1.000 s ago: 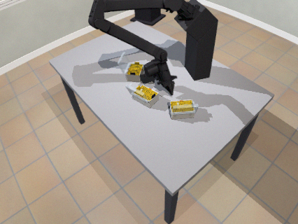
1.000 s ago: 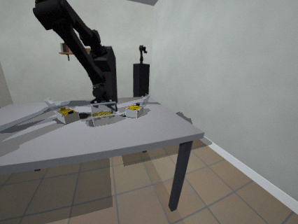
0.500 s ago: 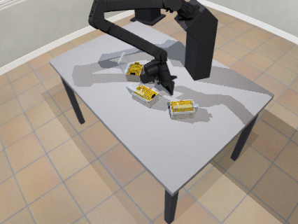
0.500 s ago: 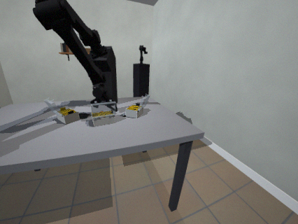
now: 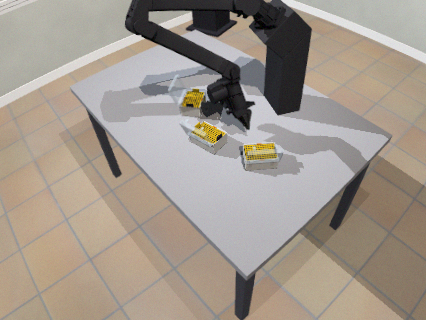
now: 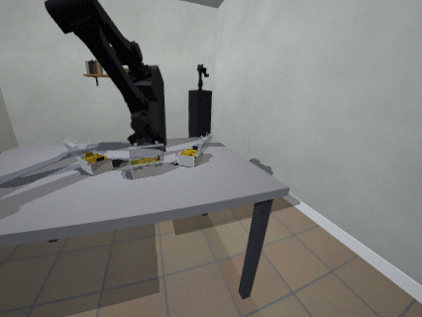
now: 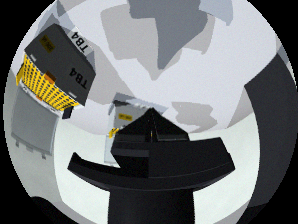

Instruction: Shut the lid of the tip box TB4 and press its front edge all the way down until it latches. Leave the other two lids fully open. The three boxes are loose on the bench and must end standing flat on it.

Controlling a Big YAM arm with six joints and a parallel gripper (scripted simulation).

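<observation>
Now: hand 16 cm short of the lid, 13 cm to the left of it and 4 cm below it.
</observation>
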